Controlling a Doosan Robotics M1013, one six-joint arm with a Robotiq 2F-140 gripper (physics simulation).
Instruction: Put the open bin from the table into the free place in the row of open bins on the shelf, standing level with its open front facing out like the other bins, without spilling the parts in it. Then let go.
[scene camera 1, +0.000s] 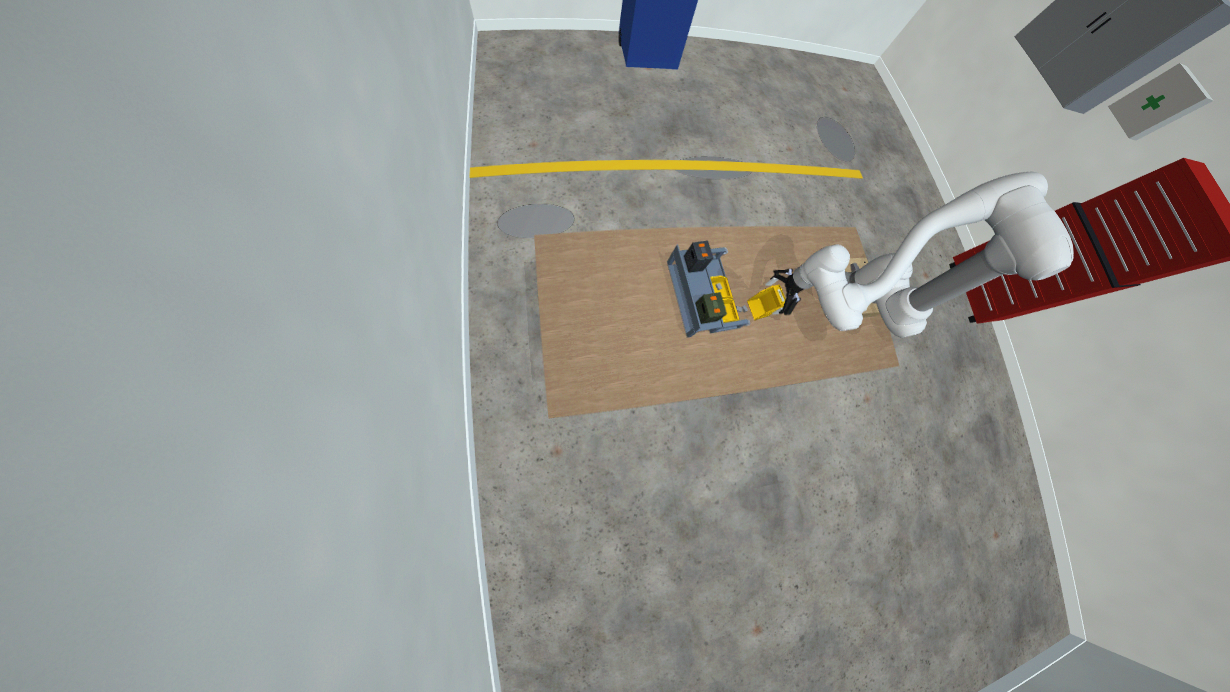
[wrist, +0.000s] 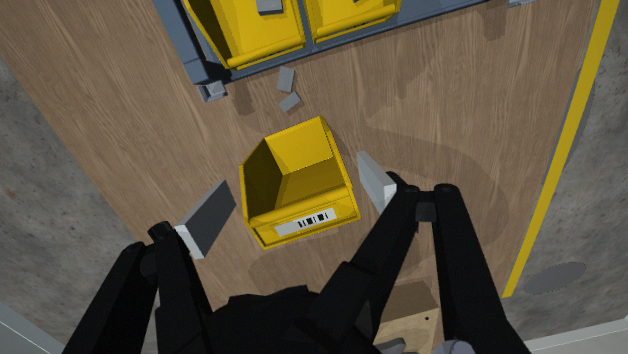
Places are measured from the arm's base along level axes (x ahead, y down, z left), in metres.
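Pixels of known places: gripper, fingertip midpoint: (scene camera 1: 771, 298) (wrist: 293, 179).
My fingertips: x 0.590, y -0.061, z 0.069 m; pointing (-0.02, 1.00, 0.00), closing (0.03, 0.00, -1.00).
Observation:
For each thing: its top centre in the pictures, then the offset to it from my fingertips. "spot": a spot on its surface instead.
- open yellow bin at a spot on its surface: (wrist: 302, 182) spot: dx -0.046, dy +0.084, dz +0.001 m
- shelf's corner foot at a spot on its surface: (wrist: 213, 91) spot: dx +0.094, dy +0.087, dz +0.084 m
The open yellow bin (scene camera 1: 764, 302) (wrist: 302, 182) is at the table in front of the shelf, its barcode label facing the gripper's base. I see no parts inside it; two small grey parts (wrist: 286, 79) (wrist: 290, 102) lie on the table between it and the shelf. I cannot tell if the bin is quite level. My gripper (scene camera 1: 778, 294) (wrist: 293, 179) is open, with one finger to each side of the bin in the wrist view and gaps beside both. The blue-grey shelf (scene camera 1: 685, 296) (wrist: 180, 40) holds two yellow bins (wrist: 250, 35) (wrist: 350, 17) side by side, with free shelf to their right in the wrist view.
Two dark boxes (scene camera 1: 698, 255) (scene camera 1: 711, 307) with orange marks stand on the shelf's upper part. The shelf's corner foot (wrist: 213, 91) sticks out at its left front in the wrist view. A wooden block (wrist: 410, 320) is near the arm's base. A red cabinet (scene camera 1: 1152, 223) stands behind the arm.

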